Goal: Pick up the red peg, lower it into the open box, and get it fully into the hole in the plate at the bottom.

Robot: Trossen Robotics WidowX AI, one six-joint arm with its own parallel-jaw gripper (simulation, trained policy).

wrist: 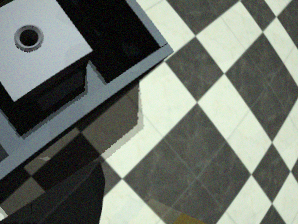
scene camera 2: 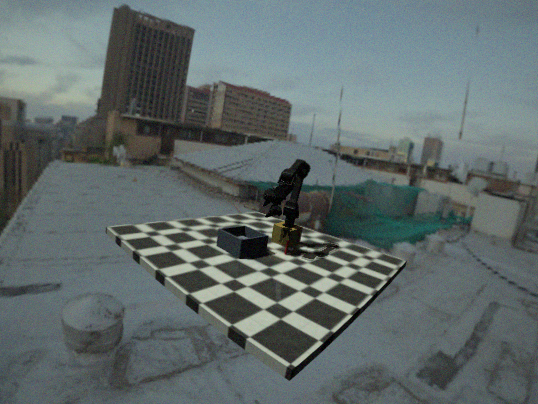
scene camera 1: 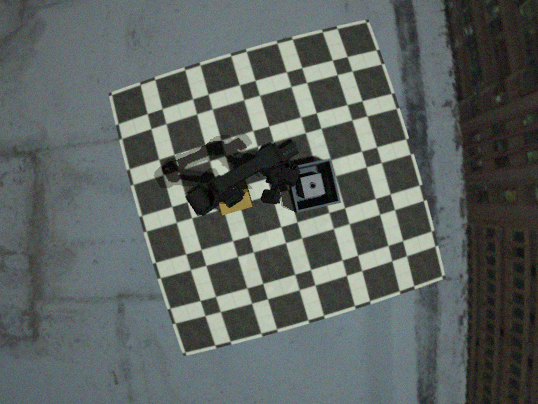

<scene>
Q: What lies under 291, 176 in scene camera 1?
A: My gripper.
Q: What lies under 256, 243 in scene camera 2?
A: A dark box.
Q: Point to a dark box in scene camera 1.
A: At 324, 166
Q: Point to a dark box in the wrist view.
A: At 125, 48
</scene>
